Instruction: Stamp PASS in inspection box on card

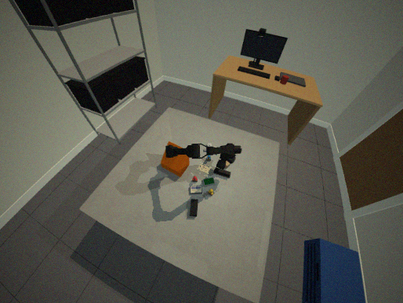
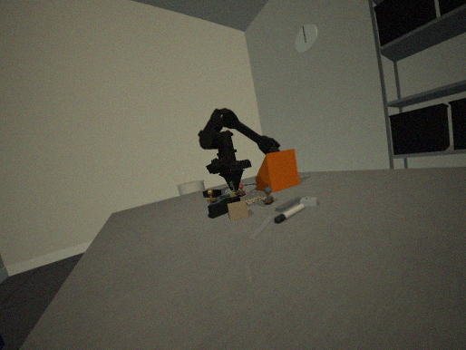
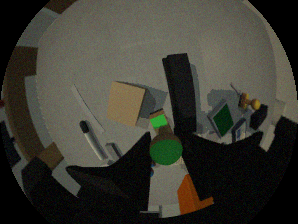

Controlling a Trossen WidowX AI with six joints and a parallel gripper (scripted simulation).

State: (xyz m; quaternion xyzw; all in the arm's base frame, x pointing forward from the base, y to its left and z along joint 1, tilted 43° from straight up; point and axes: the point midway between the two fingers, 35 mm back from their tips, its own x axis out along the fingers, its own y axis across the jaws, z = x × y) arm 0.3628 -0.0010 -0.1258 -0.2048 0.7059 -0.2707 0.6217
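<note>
Now: gripper tip 16 cm to the left of the green ink pad, 8 cm above it and 5 cm past it. From my gripper tip the other things lie so: green-knobbed pass stamp (1 cm below); tan block (6 cm below, 5 cm to the left, 3 cm ahead); black block (7 cm below, 5 cm to the right, 3 cm ahead).
</note>
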